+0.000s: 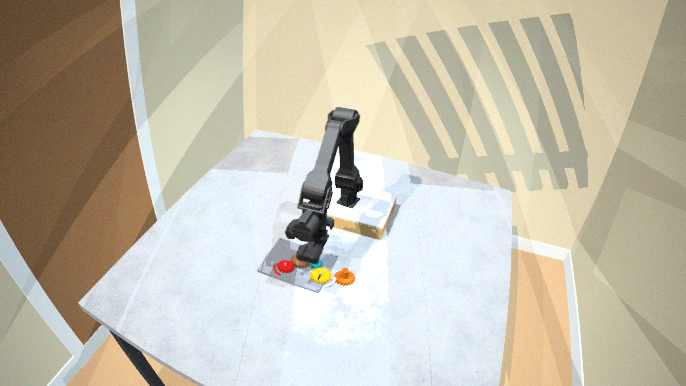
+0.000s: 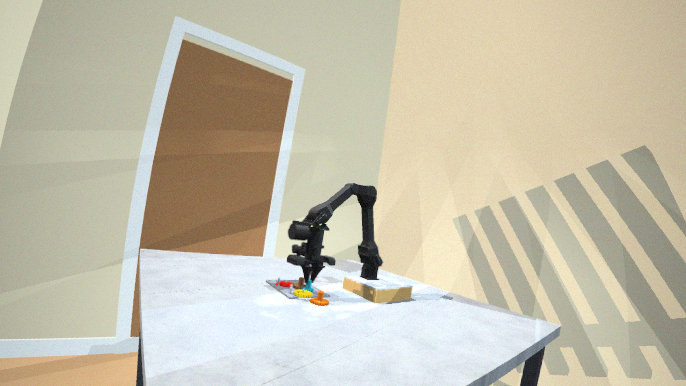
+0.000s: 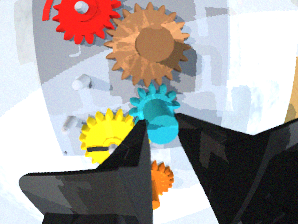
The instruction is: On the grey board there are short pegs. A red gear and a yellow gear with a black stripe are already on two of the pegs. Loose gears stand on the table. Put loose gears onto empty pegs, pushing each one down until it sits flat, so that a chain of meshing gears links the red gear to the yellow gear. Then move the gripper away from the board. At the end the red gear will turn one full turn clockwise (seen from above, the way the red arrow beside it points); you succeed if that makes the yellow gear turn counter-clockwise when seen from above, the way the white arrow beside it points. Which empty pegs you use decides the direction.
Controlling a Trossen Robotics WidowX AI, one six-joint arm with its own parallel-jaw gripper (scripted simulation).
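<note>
The gripper (image 2: 308, 283), also (image 1: 315, 258) and (image 3: 160, 122). Small cyan gear (image 3: 156, 108). Brown gear (image 3: 147, 47). Yellow gear (image 3: 100, 133).
</note>
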